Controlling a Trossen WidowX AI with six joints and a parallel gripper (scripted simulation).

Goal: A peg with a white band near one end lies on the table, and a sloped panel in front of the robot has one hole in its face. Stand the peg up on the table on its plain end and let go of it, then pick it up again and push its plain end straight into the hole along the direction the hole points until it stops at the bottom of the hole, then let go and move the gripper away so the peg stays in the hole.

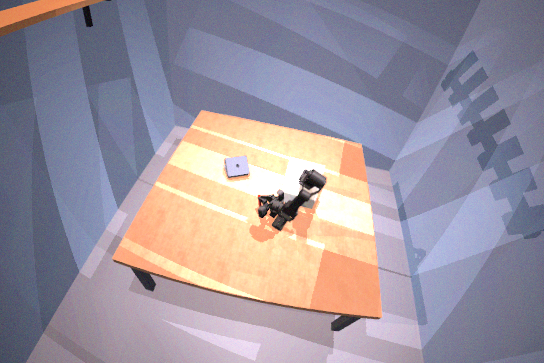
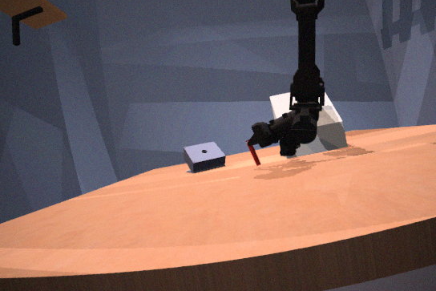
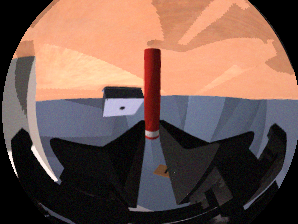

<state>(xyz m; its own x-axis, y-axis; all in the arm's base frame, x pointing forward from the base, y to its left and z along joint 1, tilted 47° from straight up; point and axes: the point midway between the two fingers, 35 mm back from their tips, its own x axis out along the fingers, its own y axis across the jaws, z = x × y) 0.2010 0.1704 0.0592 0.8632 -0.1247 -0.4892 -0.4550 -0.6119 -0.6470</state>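
Now: the red peg 1 cm below my gripper tip. The rest, counted from my gripper tip: blue-grey sloped panel: 20 cm to the right, 19 cm ahead, 2 cm below.
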